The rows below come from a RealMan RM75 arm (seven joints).
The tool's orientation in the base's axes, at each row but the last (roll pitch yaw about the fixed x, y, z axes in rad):
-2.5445, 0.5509, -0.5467
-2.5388, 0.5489, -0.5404
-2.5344, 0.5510, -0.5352
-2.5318, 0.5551, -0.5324
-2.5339, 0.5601, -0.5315
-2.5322, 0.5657, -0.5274
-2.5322, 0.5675, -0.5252
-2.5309, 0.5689, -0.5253
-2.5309, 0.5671, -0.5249
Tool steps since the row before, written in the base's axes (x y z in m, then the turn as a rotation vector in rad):
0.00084, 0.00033, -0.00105, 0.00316, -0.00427, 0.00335
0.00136, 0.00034, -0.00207, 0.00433, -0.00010, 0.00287
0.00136, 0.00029, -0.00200, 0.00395, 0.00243, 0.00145
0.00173, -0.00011, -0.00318, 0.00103, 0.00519, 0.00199
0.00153, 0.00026, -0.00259, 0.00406, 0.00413, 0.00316
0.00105, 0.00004, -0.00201, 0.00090, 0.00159, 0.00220
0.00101, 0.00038, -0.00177, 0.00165, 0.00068, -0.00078
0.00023, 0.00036, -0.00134, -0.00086, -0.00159, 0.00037
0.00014, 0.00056, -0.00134, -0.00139, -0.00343, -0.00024
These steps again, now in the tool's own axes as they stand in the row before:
0.00101, -0.00025, 0.00091, 0.00244, -0.00139, -0.00562
0.00193, -0.00011, 0.00159, 0.00171, -0.00427, -0.00242
0.00192, -0.00011, 0.00150, 0.00108, -0.00472, 0.00040
0.00299, 0.00044, 0.00200, -0.00253, -0.00454, 0.00223
0.00238, 0.00007, 0.00185, -0.00049, -0.00657, 0.00040
0.00183, 0.00024, 0.00132, -0.00120, -0.00255, -0.00047
0.00153, -0.00004, 0.00140, 0.00134, -0.00112, 0.00087
0.00074, 0.00029, 0.00116, -0.00015, 0.00129, -0.00132
0.00059, 0.00024, 0.00131, 0.00056, 0.00296, -0.00216

